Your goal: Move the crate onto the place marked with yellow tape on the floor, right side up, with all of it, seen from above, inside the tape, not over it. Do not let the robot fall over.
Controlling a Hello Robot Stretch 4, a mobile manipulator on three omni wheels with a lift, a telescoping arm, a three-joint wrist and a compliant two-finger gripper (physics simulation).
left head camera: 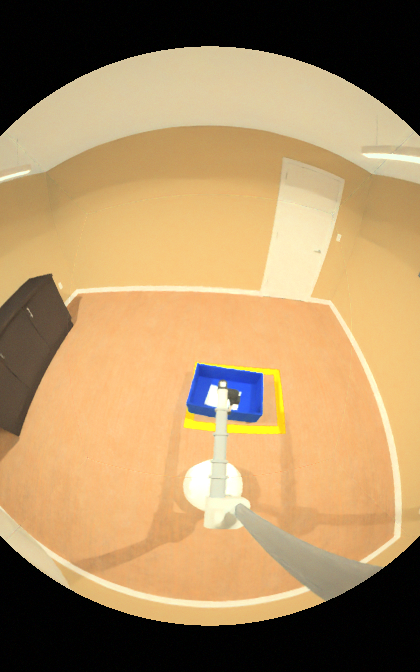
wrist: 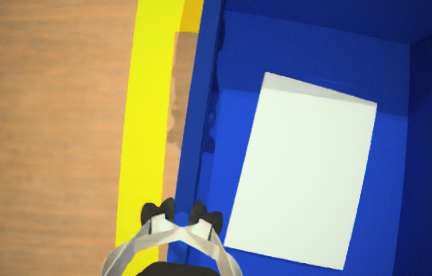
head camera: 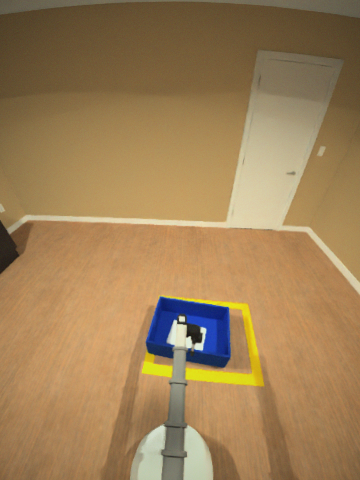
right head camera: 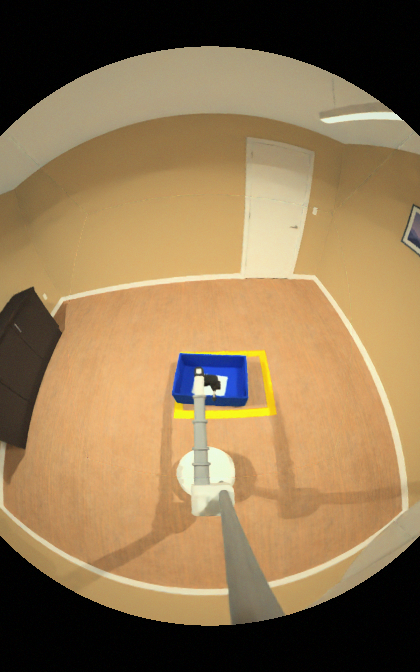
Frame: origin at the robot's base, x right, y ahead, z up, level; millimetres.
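Seen in the pictures: gripper, fingertip midpoint: (wrist: 183,214) (head camera: 192,351).
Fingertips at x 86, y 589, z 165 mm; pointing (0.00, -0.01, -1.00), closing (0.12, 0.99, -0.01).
Offsets run from my fingertips to a thing's middle.
The blue crate @[dx -15, dy +195, dz -82 mm] (head camera: 216,327) (left head camera: 251,392) (right head camera: 239,382) (wrist: 310,47) is upright, with a white rectangular item @[dx -34, dy +187, dz -169 mm] (head camera: 199,345) (right head camera: 220,385) (wrist: 305,170) inside. In the head view it overlaps the left strip of the yellow tape (head camera: 225,377) (left head camera: 255,429) (right head camera: 245,413) (wrist: 145,100). Bare floor shows between the crate and the right strip, and a narrow band between its near wall and the near strip. My gripper (head camera: 193,352) (wrist: 183,214) is shut on the crate's near wall, one fingertip on each side of it. The crate's underside is hidden, so its height off the floor is unclear.
My extended arm (head camera: 177,400) (left head camera: 219,445) (right head camera: 200,435) reaches over the near strip from the round white base (head camera: 145,457) (left head camera: 195,485) (right head camera: 187,470). A dark cabinet (head camera: 6,250) (left head camera: 30,345) (right head camera: 25,380) stands at the left. A white door (head camera: 285,140) (left head camera: 302,230) (right head camera: 277,210) is in the far wall.
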